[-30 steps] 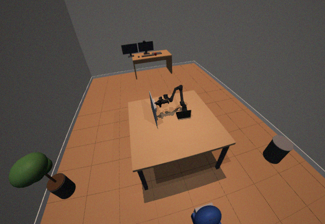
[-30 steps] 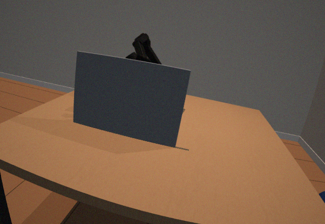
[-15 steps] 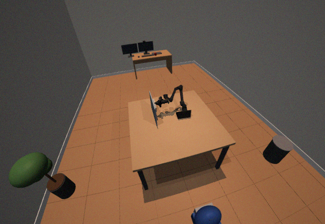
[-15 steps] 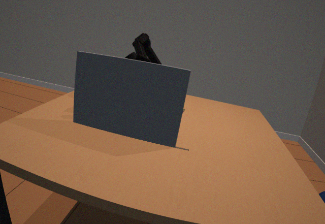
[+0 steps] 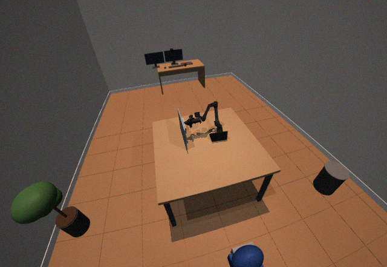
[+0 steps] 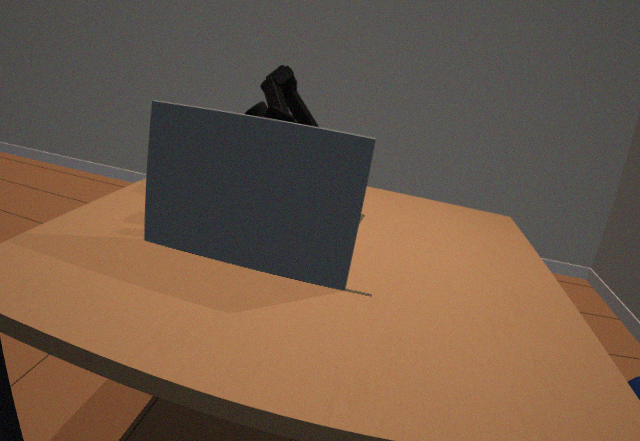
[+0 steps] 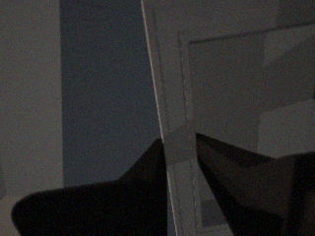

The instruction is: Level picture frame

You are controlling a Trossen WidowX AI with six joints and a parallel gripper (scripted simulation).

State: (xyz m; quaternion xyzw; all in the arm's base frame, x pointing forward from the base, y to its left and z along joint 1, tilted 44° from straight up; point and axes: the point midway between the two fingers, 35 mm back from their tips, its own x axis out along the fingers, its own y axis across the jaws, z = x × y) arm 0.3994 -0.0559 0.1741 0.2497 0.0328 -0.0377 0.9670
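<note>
My gripper tip is 10 mm short of the picture frame, 10 mm to the left of it and 50 mm above it. Round my gripper tip: blue-grey wall panel (20 mm ahead, 70 mm below).
</note>
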